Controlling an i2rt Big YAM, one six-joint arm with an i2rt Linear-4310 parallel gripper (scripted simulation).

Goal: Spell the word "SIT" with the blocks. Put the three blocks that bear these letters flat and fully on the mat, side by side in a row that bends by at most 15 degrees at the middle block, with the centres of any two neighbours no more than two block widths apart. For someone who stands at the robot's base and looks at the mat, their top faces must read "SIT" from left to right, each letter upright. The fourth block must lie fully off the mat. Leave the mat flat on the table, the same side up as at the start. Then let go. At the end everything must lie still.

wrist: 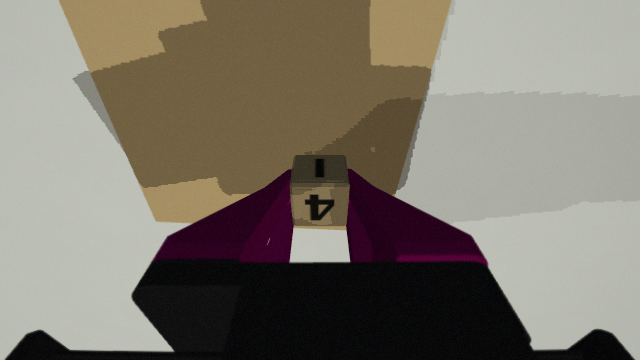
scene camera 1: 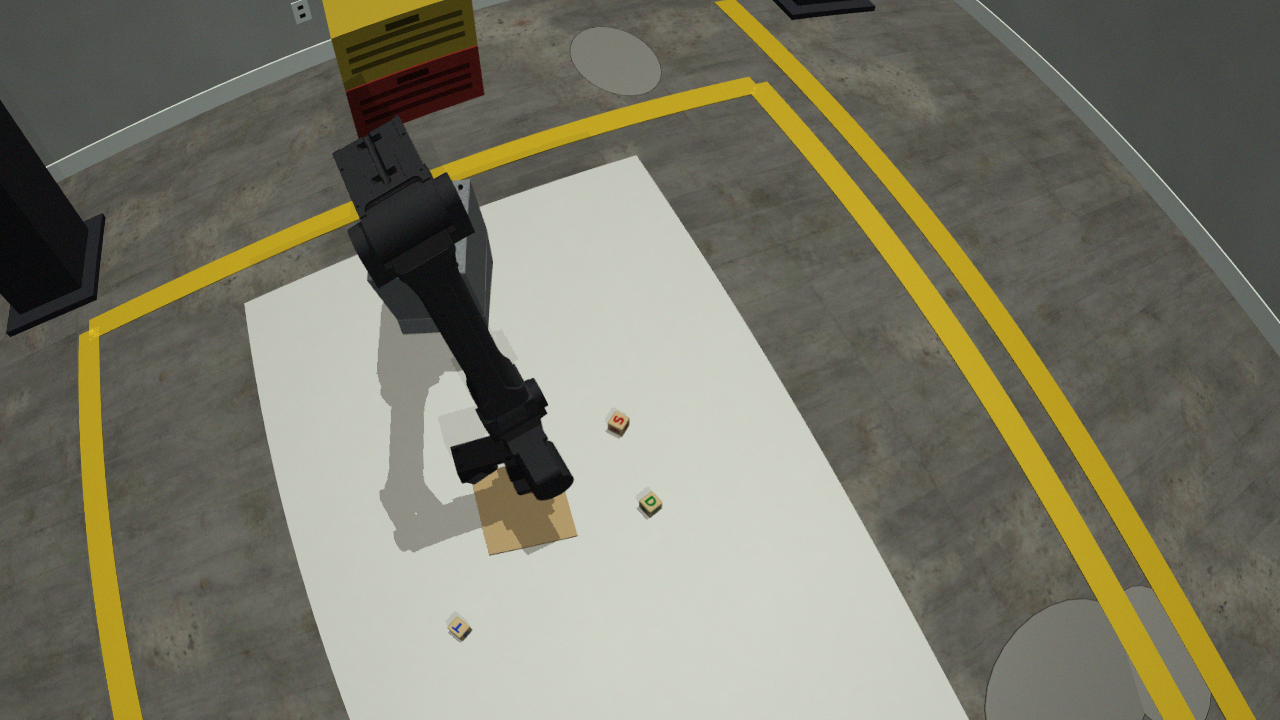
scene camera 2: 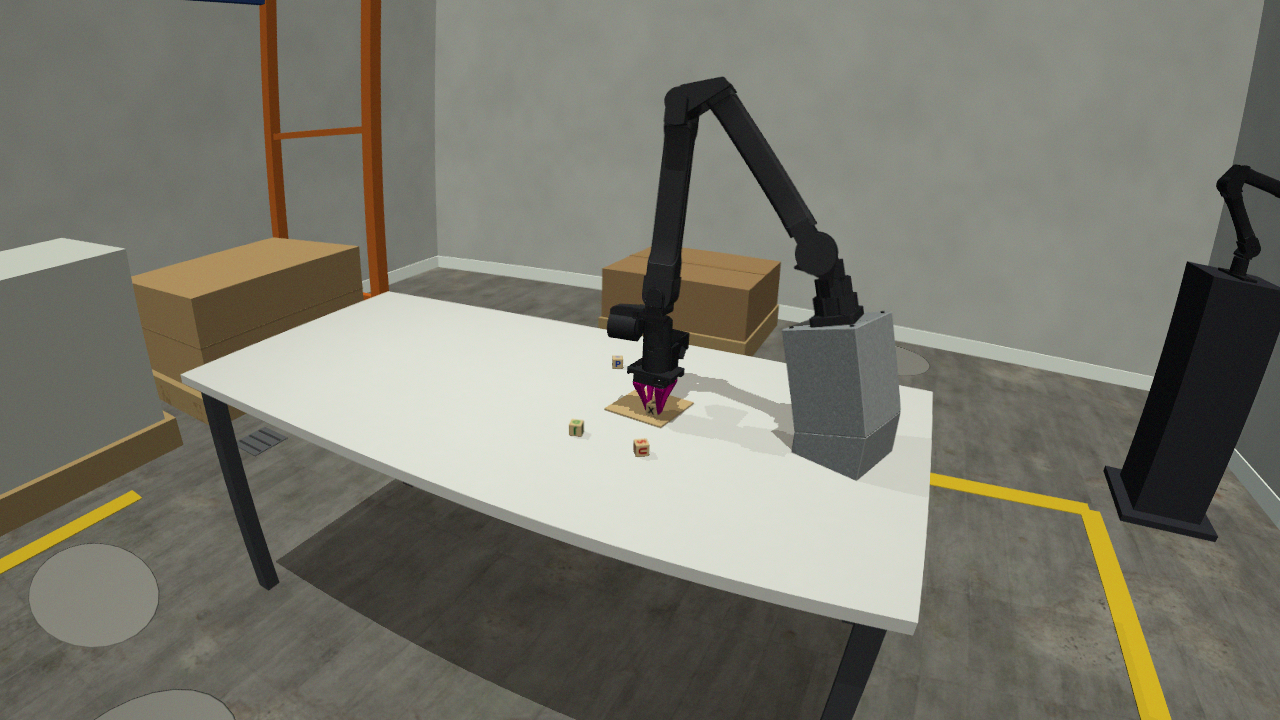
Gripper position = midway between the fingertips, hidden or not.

In view: my gripper (scene camera 2: 653,411) and a tan mat (scene camera 1: 510,521).
The tan mat is seen too in the wrist view (wrist: 209,109) and in scene camera 2 (scene camera 2: 630,406). My gripper also shows in the wrist view (wrist: 319,179).
